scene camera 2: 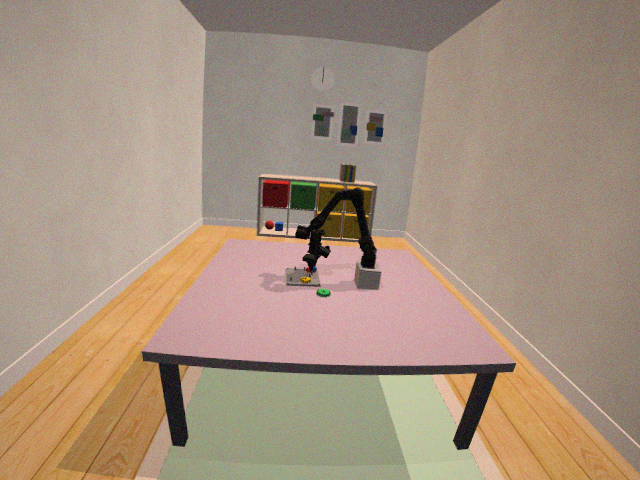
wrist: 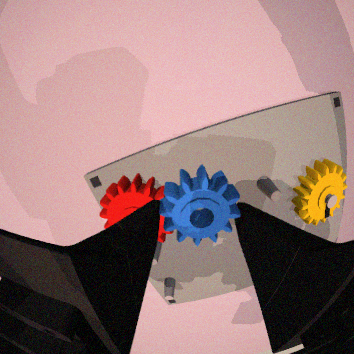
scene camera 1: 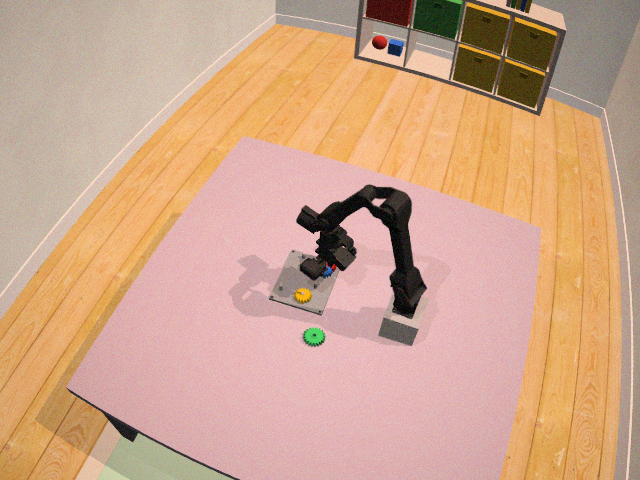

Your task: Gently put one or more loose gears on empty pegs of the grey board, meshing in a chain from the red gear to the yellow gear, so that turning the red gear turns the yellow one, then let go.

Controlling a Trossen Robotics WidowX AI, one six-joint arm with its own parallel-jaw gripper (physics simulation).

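Frame: origin at the arm's base, x ahead, y left, z up, level; metres.
Seen in the pictures: gripper, fingertip midpoint: (scene camera 2: 312, 269) (wrist: 198, 208) (scene camera 1: 325, 271); arm's base, origin of the base link: (scene camera 2: 367, 265) (scene camera 1: 405, 306).
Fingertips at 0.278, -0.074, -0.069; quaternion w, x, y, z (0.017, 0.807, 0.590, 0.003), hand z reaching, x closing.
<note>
Pixels of each thing's top centre, then the offset from my fingertips to it, as dx, dy, dz. "pt": a spot on its surface instead.
- grey board, middle of its top: (wrist: 260, 246) (scene camera 1: 306, 276) (scene camera 2: 303, 272) +0.047, +0.037, -0.006
- blue gear, middle of its top: (wrist: 201, 218) (scene camera 1: 326, 269) -0.002, +0.001, +0.013
- red gear, surface spot: (wrist: 129, 202) pt -0.006, -0.041, -0.014
- yellow gear, middle of its top: (wrist: 328, 198) (scene camera 1: 303, 293) (scene camera 2: 305, 278) +0.030, +0.100, -0.011
- bare peg, middle of its top: (wrist: 275, 195) +0.010, +0.049, -0.008
- green gear, middle of its top: (scene camera 1: 314, 335) (scene camera 2: 323, 291) -0.058, +0.218, -0.020
The grey board (scene camera 1: 297, 305) (scene camera 2: 296, 283) (wrist: 220, 131) lies on the table under my gripper (wrist: 198, 208). The gripper is shut on a blue gear (scene camera 1: 326, 271) (wrist: 183, 223), with the fingers at its two sides. The blue gear overlaps the right side of the red gear (scene camera 1: 333, 267) (wrist: 129, 202) in the wrist view; whether it touches the board or a peg is hidden. The yellow gear (scene camera 1: 302, 295) (scene camera 2: 306, 279) (wrist: 315, 192) sits on its peg. A bare peg (wrist: 269, 187) stands between the blue and yellow gears. The green gear (scene camera 1: 313, 336) (scene camera 2: 323, 292) lies loose on the table.
More bare pegs stand on the board, one (scene camera 1: 280, 288) near its left edge and one (wrist: 169, 287) near a corner in the wrist view. The arm's grey base block (scene camera 1: 398, 329) (scene camera 2: 367, 279) stands on the pink table right of the board. The arm arches over the board's right side.
</note>
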